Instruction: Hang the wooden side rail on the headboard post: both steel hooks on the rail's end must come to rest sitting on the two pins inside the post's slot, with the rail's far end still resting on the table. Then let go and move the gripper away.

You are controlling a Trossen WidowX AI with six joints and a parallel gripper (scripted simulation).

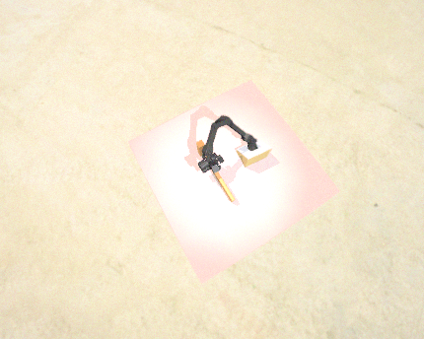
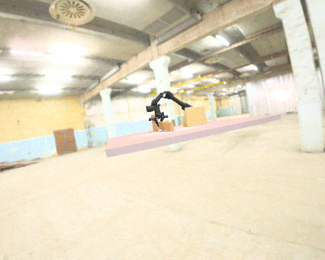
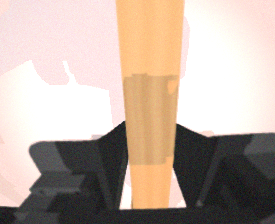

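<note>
Right now my gripper tip is 17 cm to the left of the headboard post, 4 cm below it and 2 cm short of it.
</note>
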